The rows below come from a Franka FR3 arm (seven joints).
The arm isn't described. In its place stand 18 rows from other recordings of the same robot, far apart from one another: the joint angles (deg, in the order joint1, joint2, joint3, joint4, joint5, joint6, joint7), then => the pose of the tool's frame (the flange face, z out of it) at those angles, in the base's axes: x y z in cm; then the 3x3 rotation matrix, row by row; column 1 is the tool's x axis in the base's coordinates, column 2 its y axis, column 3 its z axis.
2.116, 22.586, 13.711, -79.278, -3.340, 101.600, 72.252 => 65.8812, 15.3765, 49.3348; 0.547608, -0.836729, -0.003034; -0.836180, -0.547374, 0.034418; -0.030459, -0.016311, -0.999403
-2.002, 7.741, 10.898, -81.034, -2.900, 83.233, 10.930 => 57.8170, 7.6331, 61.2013; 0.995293, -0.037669, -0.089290; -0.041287, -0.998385, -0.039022; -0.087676, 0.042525, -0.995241
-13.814, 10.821, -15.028, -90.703, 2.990, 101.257, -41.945 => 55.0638, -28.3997, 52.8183; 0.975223, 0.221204, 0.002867; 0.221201, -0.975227, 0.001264; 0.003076, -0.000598, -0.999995
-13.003, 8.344, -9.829, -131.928, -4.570, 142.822, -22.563 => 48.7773, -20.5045, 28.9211; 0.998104, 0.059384, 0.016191; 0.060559, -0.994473, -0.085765; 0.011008, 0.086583, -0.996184
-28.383, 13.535, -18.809, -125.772, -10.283, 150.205, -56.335 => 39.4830, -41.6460, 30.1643; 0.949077, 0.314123, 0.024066; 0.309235, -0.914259, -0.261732; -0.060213, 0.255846, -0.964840
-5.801, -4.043, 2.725, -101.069, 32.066, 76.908, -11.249 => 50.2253, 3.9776, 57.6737; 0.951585, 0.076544, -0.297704; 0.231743, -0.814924, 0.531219; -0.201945, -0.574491, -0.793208
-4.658, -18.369, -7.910, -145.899, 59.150, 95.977, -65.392 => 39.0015, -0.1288, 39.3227; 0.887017, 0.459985, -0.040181; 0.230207, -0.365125, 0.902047; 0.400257, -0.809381, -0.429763
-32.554, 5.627, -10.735, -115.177, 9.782, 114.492, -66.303 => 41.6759, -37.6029, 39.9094; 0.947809, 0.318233, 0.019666; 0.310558, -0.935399, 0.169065; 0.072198, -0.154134, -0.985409
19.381, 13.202, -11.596, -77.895, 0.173, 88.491, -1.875 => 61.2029, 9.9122, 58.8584; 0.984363, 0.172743, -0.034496; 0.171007, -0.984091, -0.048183; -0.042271, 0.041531, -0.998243
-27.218, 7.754, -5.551, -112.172, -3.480, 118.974, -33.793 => 49.0652, -31.7749, 40.6944; 0.997591, 0.049582, -0.048519; 0.047283, -0.997755, -0.047430; -0.050761, 0.045022, -0.997696
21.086, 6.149, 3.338, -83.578, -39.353, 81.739, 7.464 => 55.2324, 16.6023, 63.0988; 0.972446, 0.193583, 0.129903; 0.231877, -0.745484, -0.624889; -0.024127, 0.637792, -0.769831
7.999, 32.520, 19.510, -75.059, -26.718, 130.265, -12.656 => 69.7136, 27.9479, 47.1096; 0.588753, 0.656612, 0.471413; 0.741076, -0.671353, 0.009563; 0.322764, 0.343723, -0.881861
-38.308, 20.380, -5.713, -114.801, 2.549, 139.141, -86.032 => 44.1581, -42.3489, 28.6606; 0.759592, 0.648651, 0.047671; 0.650398, -0.757737, -0.053085; 0.001688, 0.071328, -0.997451
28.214, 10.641, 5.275, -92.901, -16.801, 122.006, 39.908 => 55.1433, 34.3964, 54.7082; 0.917187, -0.003371, 0.398442; 0.001658, -0.999923, -0.012274; 0.398453, 0.011918, -0.917111
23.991, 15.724, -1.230, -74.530, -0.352, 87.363, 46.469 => 58.2182, 24.5657, 58.4351; 0.915275, -0.400655, -0.041806; -0.401989, -0.915135, -0.030540; -0.026023, 0.044758, -0.998659
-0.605, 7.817, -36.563, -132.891, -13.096, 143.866, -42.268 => 42.0413, -31.6708, 30.1727; 0.958898, 0.278672, -0.053441; 0.260169, -0.938647, -0.226394; -0.113252, 0.203185, -0.972569
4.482, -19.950, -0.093, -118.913, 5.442, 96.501, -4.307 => 44.3285, 4.3100, 56.9605; 0.989444, 0.136236, -0.049398; 0.140303, -0.985894, 0.091262; -0.036268, -0.097230, -0.994601
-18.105, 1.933, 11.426, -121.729, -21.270, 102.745, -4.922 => 49.8573, -8.9753, 37.5437; 0.918106, 0.170191, -0.357934; 0.055812, -0.949627, -0.308371; -0.392386, 0.263140, -0.881357
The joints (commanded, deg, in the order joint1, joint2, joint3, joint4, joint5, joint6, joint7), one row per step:
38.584 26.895 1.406 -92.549 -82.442 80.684 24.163
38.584 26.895 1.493 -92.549 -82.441 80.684 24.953
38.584 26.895 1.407 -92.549 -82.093 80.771 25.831
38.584 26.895 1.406 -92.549 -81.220 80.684 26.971
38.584 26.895 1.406 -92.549 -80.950 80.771 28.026
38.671 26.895 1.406 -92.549 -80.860 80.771 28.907
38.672 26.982 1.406 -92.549 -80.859 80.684 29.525
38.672 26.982 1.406 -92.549 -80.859 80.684 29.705
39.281 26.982 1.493 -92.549 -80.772 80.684 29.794
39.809 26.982 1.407 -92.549 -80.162 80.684 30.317
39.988 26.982 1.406 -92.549 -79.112 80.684 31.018
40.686 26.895 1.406 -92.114 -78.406 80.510 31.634
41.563 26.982 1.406 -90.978 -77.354 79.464 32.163
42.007 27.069 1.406 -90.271 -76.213 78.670 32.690
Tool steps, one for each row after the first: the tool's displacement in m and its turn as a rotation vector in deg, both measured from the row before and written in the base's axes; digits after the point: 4 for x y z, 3 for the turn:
-0.0004 0.0007 -0.0001 0.403 -0.671 0.042
0.0001 -0.0007 -0.0006 0.653 -0.585 -0.215
-0.0009 -0.0005 -0.0015 1.068 -0.535 -0.569
-0.0002 0.0001 -0.0006 0.705 -0.767 -0.126
-0.0006 0.0008 -0.0002 0.464 -0.730 -0.017
0.0000 -0.0001 -0.0009 0.188 -0.495 -0.116
0.0000 0.0000 0.0000 0.082 -0.160 -0.012
-0.0039 0.0067 -0.0002 0.129 -0.005 0.638
-0.0032 0.0042 -0.0010 0.614 -0.136 0.112
-0.0021 0.0014 -0.0019 1.011 -0.012 -0.399
-0.0040 0.0069 0.0031 1.003 -0.551 0.139
-0.0045 0.0081 0.0063 1.117 -0.771 -0.592
-0.0029 0.0036 0.0028 1.006 -0.330 -0.840

